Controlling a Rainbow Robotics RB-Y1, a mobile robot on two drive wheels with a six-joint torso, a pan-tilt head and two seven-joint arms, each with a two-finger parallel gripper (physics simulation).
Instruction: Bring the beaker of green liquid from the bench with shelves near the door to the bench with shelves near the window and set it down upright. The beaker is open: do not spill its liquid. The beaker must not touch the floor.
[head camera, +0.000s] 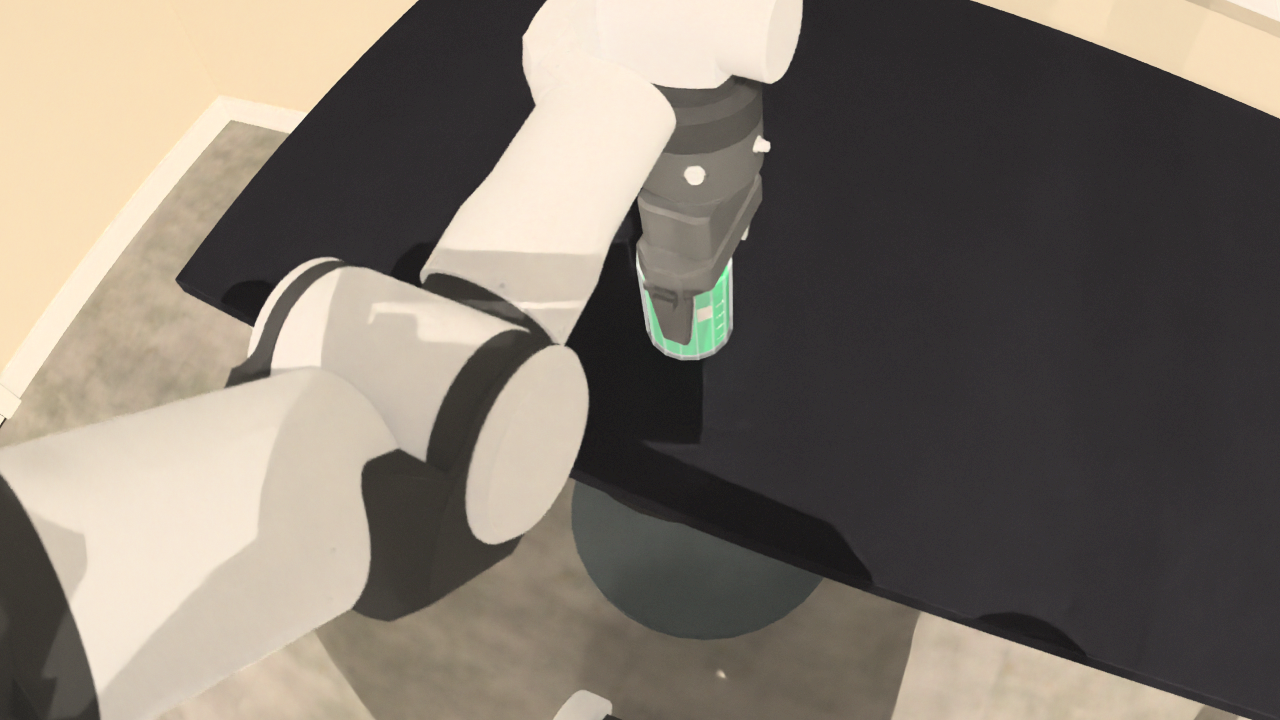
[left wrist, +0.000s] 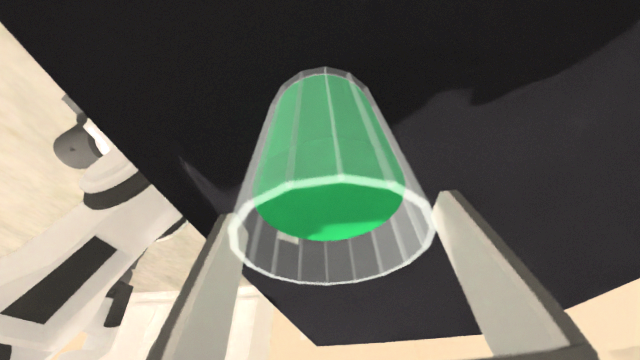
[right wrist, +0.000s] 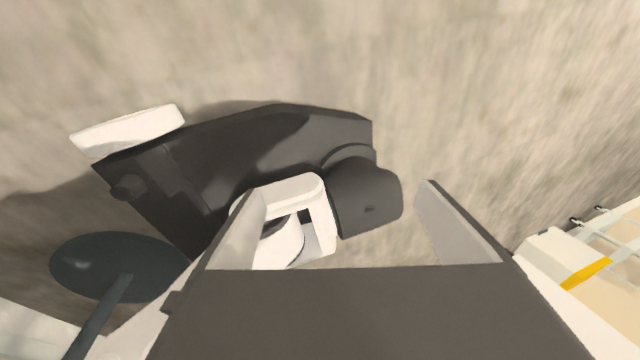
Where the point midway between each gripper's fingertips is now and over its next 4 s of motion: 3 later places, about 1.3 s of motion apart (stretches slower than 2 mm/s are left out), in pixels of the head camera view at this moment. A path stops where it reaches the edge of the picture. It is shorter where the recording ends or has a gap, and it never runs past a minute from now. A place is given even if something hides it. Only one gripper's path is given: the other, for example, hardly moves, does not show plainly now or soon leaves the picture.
My left gripper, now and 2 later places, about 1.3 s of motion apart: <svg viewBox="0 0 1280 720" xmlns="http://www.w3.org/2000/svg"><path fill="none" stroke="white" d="M708 282L709 292L703 241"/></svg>
